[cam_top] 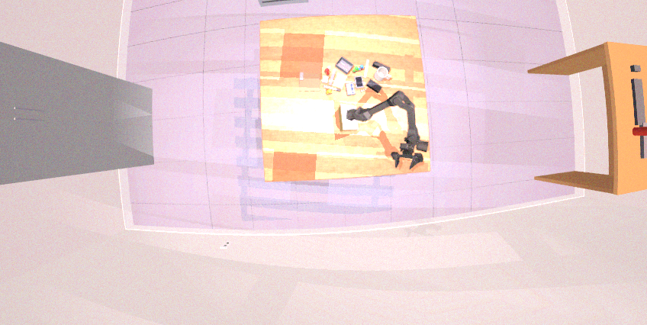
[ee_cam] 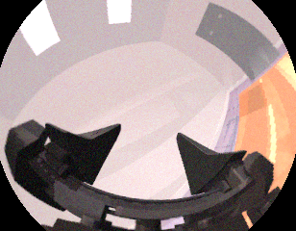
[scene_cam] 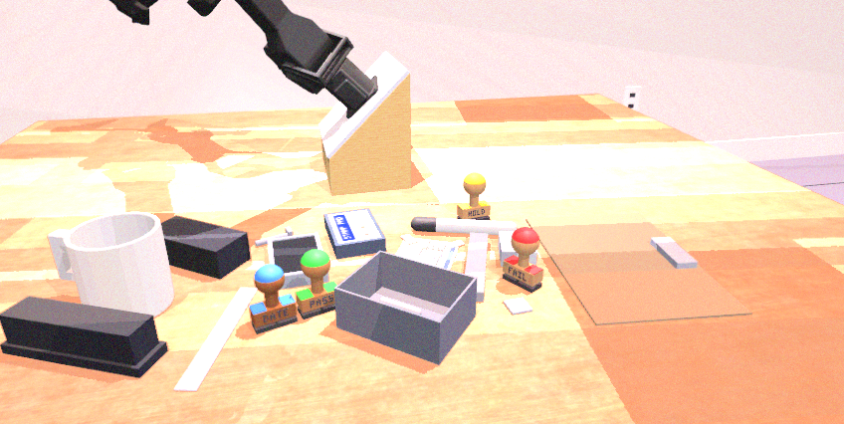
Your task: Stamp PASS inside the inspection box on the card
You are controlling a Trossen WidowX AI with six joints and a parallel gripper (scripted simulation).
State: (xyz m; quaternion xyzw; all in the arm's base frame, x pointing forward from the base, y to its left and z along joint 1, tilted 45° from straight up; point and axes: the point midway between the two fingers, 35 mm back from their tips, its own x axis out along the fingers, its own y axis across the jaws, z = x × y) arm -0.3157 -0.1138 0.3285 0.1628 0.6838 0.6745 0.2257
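The green-knobbed pass stamp is 680 mm ahead of my gripper tip, 250 mm to the left of it and 320 mm below it. Also, from my gripper tip: blue-labelled tin 540 mm ahead, 280 mm to the left, 330 mm below; then ink pad 600 mm ahead, 220 mm to the left, 340 mm below; then dark flat block 570 mm ahead, 100 mm to the left, 330 mm below.
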